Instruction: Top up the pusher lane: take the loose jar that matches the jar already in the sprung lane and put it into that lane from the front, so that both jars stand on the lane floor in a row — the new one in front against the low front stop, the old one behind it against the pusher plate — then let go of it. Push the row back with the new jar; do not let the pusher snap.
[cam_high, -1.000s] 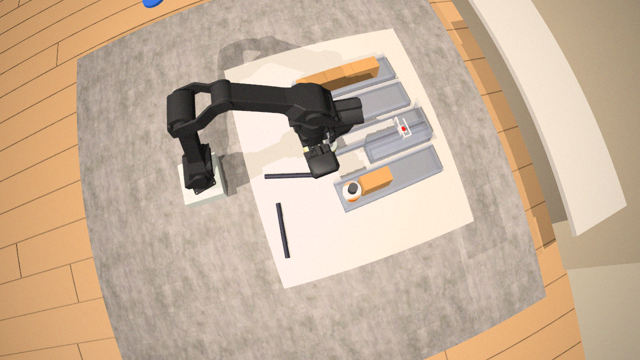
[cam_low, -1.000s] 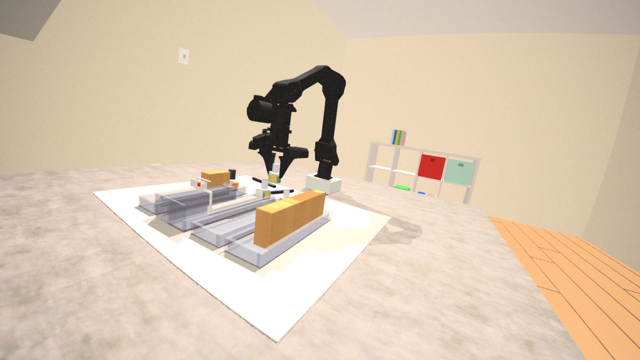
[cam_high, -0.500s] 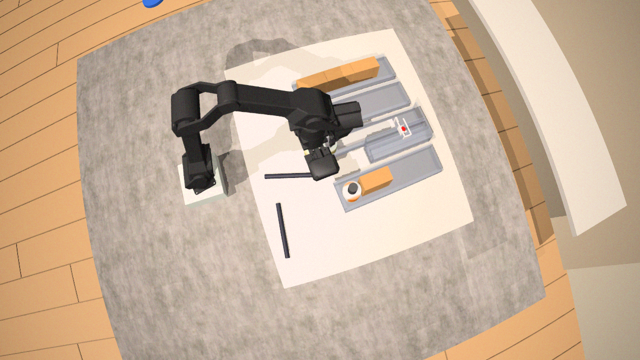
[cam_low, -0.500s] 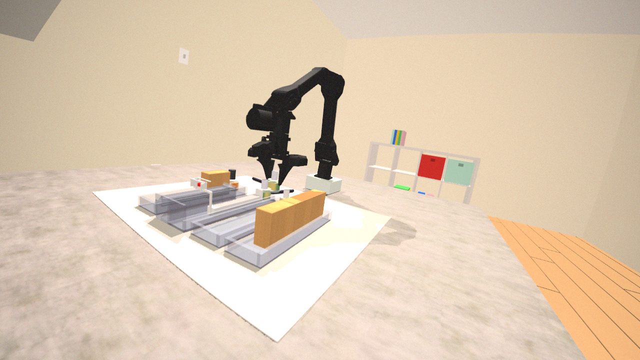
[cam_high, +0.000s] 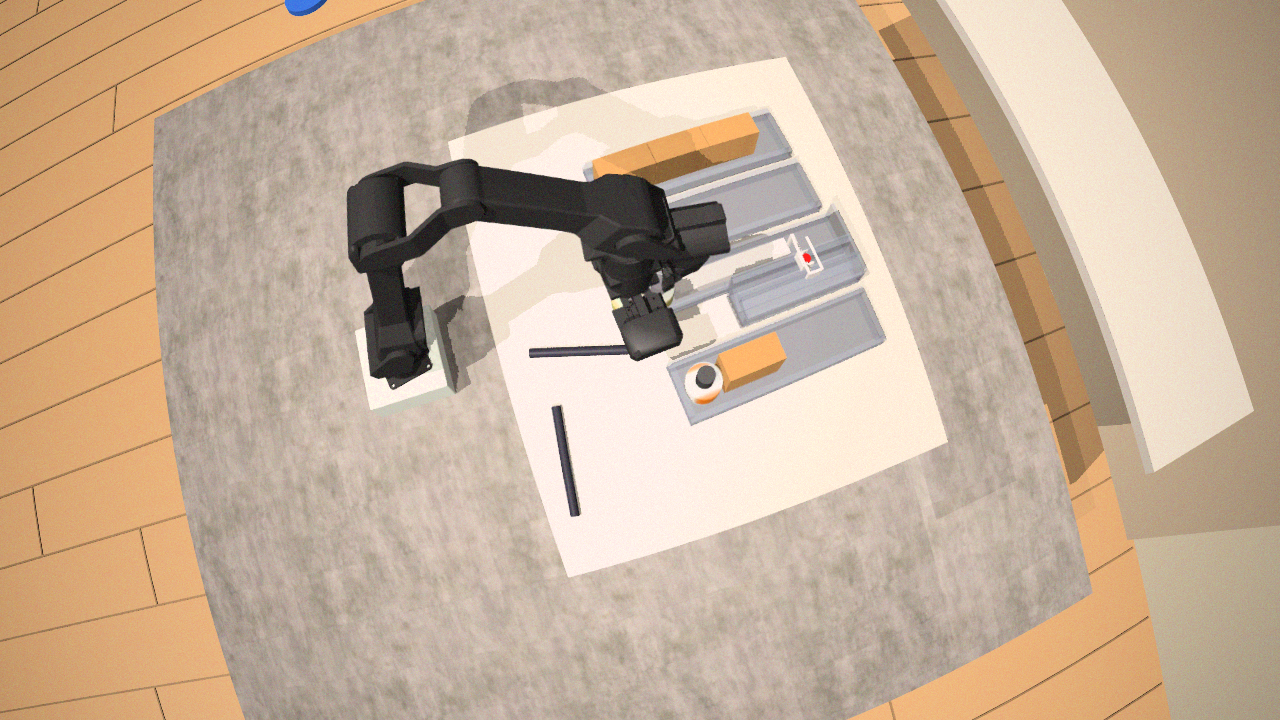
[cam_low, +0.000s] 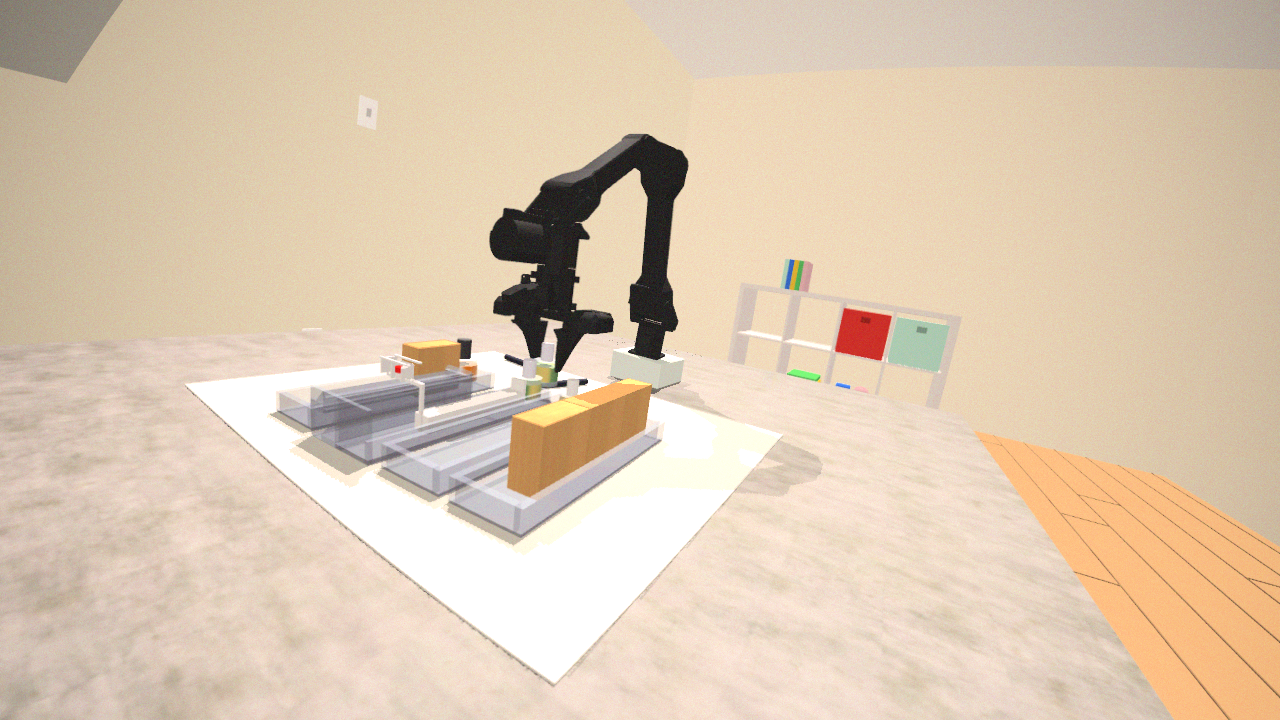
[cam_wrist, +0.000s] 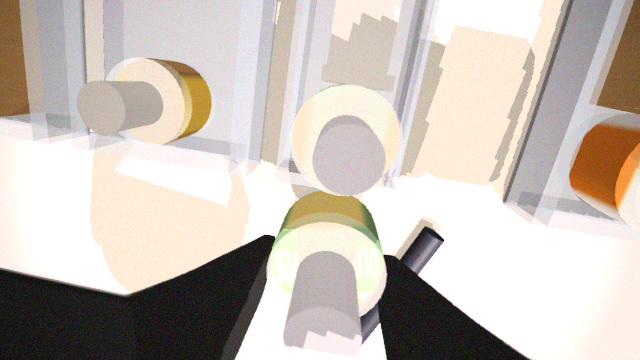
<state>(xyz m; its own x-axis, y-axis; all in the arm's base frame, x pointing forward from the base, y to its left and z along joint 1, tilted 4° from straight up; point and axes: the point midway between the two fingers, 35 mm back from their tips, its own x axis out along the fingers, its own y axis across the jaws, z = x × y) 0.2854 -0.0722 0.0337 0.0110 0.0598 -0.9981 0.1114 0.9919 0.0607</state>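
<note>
My gripper tip is 19 cm short of the sprung lane, 5 cm to the left of it and 3 cm above it. From my gripper tip the other things lie so: red mark 22 cm ahead, 6 cm to the right, 2 cm above.
</note>
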